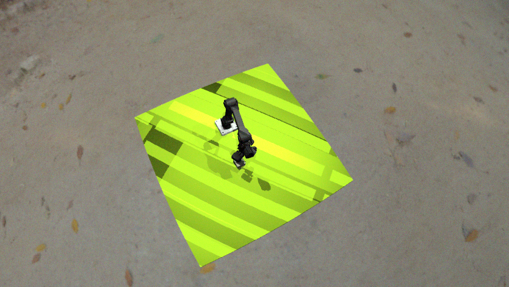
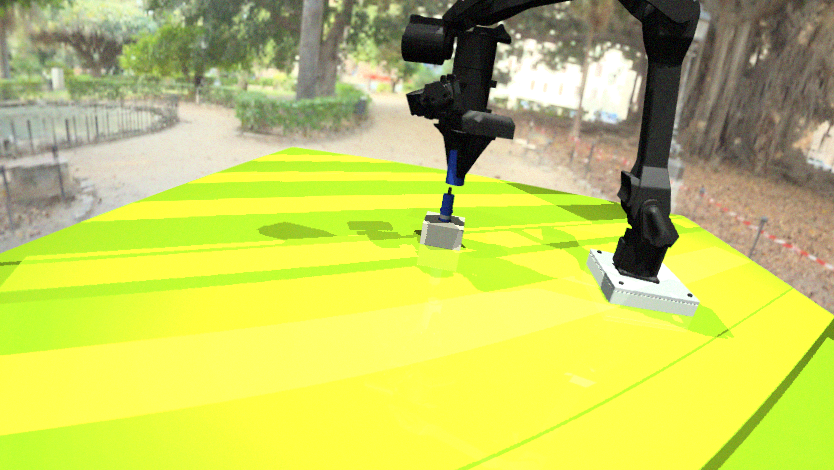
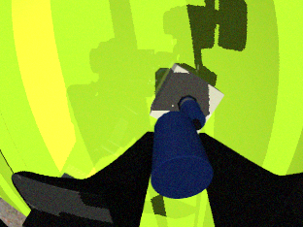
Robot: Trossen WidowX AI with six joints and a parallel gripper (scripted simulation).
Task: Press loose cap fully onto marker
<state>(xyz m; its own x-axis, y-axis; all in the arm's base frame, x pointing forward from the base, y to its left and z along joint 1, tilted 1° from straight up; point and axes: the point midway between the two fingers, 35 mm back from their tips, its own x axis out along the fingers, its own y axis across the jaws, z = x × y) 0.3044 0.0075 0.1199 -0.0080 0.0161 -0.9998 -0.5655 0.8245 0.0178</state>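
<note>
Right now the holder block is 1 cm ahead of my gripper tip, 2 cm to the right of it and 10 cm below it. From my gripper tip the other things lie so: marker cap (1 cm above).
</note>
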